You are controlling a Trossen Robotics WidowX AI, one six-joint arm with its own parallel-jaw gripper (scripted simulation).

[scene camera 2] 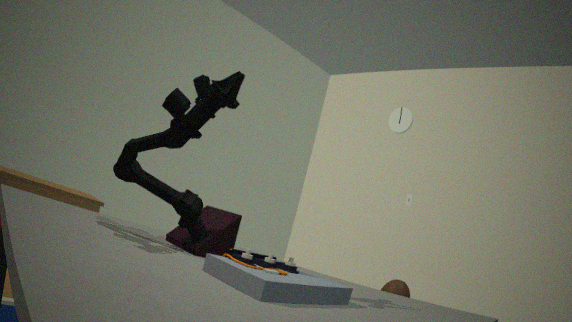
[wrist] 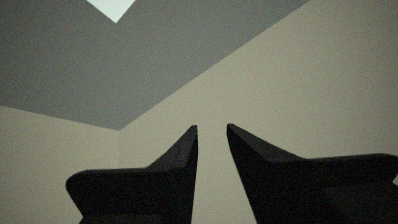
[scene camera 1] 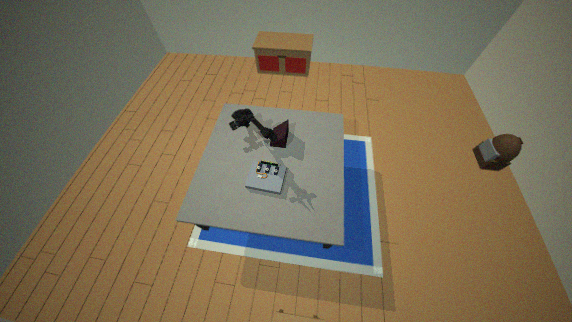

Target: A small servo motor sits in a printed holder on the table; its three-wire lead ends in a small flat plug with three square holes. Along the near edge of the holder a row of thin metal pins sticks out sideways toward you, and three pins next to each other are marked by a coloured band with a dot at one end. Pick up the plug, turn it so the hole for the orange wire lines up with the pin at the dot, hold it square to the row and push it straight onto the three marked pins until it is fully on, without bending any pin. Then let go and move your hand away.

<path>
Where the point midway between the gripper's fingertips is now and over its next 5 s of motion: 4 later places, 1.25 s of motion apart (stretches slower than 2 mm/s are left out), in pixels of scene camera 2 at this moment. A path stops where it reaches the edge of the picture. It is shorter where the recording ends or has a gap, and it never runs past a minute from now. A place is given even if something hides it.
My gripper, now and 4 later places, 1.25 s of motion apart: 242, 73; 234, 153; 273, 225; 276, 264; 277, 262
</path>
